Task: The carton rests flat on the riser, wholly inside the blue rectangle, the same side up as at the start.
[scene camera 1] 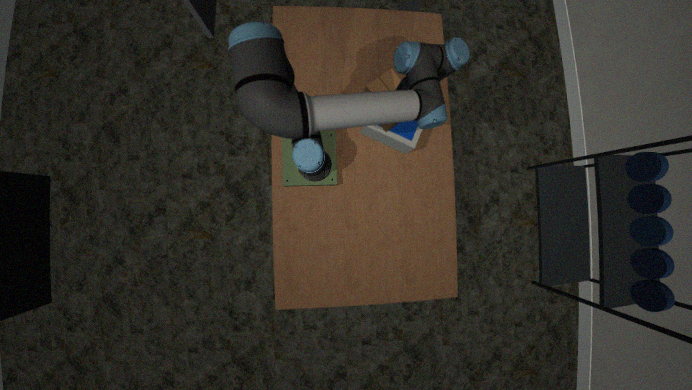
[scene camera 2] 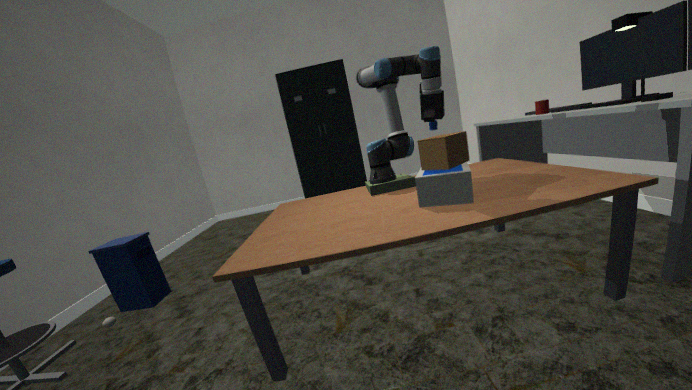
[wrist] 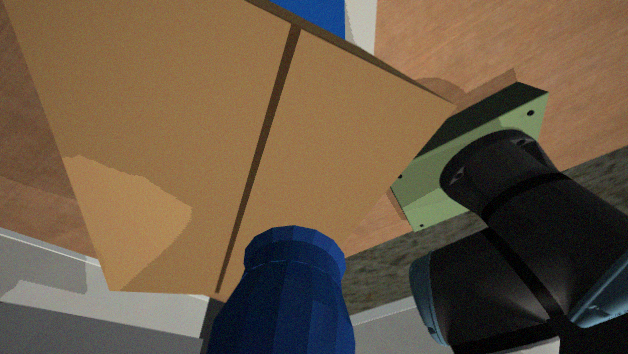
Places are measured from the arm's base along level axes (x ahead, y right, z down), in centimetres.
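Pixels of known places: hand, tool point: (scene camera 2: 433,128) (wrist: 294,266); arm's base, link origin: (scene camera 2: 383,180) (wrist: 481,165).
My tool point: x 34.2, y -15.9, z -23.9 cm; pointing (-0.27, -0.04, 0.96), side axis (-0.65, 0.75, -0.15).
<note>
For each thing: its middle in the pictures, then the offset to it from my tool point. Level surfaces: height alone.
- brown carton, body centre: (wrist: 252,153) (scene camera 1: 388,101) (scene camera 2: 444,150) dx +0.6, dy -3.3, dz +10.1 cm
- pale grey riser, body centre: (wrist: 257,26) (scene camera 2: 444,182) (scene camera 1: 393,121) dx +5.6, dy +1.4, dz +22.6 cm
- blue rectangle, body centre: (wrist: 250,33) (scene camera 2: 442,168) (scene camera 1: 397,116) dx +5.6, dy +1.4, dz +16.6 cm
- wooden table, surface height: dz +28.6 cm
The brown carton (scene camera 1: 395,77) (scene camera 2: 440,152) (wrist: 175,100) sits upright on the pale grey riser (scene camera 1: 389,139) (scene camera 2: 444,191) (wrist: 363,17), turned relative to it. Part of the blue rectangle (scene camera 1: 407,131) (scene camera 2: 434,172) (wrist: 315,15) shows beside and in front of the carton. The arm hides much of both in scene camera 1, and I cannot tell whether the whole base is inside the rectangle. My blue suction cup (scene camera 2: 433,127) (wrist: 295,237) is open, with a small gap above the carton's top in scene camera 2. It is hidden in scene camera 1.
The wooden table (scene camera 1: 365,240) (scene camera 2: 320,230) carries the riser and the arm's green base plate (scene camera 1: 292,175) (scene camera 2: 377,188) (wrist: 432,207). A desk (scene camera 2: 590,140) with a monitor (scene camera 2: 630,55) and a red cup (scene camera 2: 541,107) stands at the right in scene camera 2.
</note>
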